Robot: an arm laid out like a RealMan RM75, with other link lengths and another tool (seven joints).
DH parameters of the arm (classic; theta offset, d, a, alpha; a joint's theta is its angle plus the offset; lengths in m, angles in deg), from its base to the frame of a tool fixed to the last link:
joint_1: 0 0.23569 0 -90
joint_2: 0 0 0 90
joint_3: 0 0.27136 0 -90
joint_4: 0 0 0 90
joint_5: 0 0.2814 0 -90
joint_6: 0 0 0 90
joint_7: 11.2 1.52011 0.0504 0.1
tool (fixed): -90 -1.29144 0 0
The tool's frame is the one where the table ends.
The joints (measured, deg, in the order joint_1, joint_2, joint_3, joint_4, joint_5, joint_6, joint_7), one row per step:
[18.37 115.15 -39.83 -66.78 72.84 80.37 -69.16]
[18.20 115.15 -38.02 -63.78 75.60 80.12 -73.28]
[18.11 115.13 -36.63 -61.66 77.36 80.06 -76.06]
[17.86 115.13 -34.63 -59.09 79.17 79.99 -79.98]
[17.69 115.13 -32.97 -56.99 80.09 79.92 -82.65]
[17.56 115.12 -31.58 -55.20 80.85 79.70 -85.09]
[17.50 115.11 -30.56 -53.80 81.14 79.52 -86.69]
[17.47 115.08 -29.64 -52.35 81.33 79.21 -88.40]
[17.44 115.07 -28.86 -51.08 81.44 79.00 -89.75]
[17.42 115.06 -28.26 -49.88 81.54 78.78 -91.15]
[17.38 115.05 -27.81 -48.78 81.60 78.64 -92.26]
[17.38 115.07 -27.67 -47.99 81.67 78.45 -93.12]
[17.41 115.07 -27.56 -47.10 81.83 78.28 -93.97]
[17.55 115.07 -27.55 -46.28 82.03 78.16 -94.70]
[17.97 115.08 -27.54 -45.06 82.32 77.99 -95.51]
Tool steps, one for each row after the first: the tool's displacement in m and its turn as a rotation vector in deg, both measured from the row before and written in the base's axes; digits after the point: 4 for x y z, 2 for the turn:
[0.0081 0.0003 0.0011 2.37 1.46 1.16]
[0.0061 -0.0003 0.0011 1.72 0.97 0.61]
[0.0107 -0.0016 0.0022 2.46 0.57 0.56]
[0.0098 -0.0023 0.0007 1.68 0.45 -0.13]
[0.0087 -0.0016 0.0007 1.59 0.16 -0.15]
[0.0069 -0.0016 -0.0006 0.93 0.14 -0.35]
[0.0072 -0.0014 -0.0013 0.87 -0.06 -0.39]
[0.0060 -0.0016 -0.0018 0.61 0.06 -0.39]
[0.0053 -0.0014 -0.0024 0.50 -0.10 -0.26]
[0.0045 -0.0016 -0.0029 0.27 0.02 -0.27]
[0.0027 -0.0007 -0.0030 0.11 -0.07 -0.12]
[0.0023 -0.0006 -0.0033 0.09 0.05 -0.08]
[0.0008 0.0003 -0.0034 0.01 0.10 0.09]
[-0.0007 0.0018 -0.0052 -0.06 0.40 0.23]

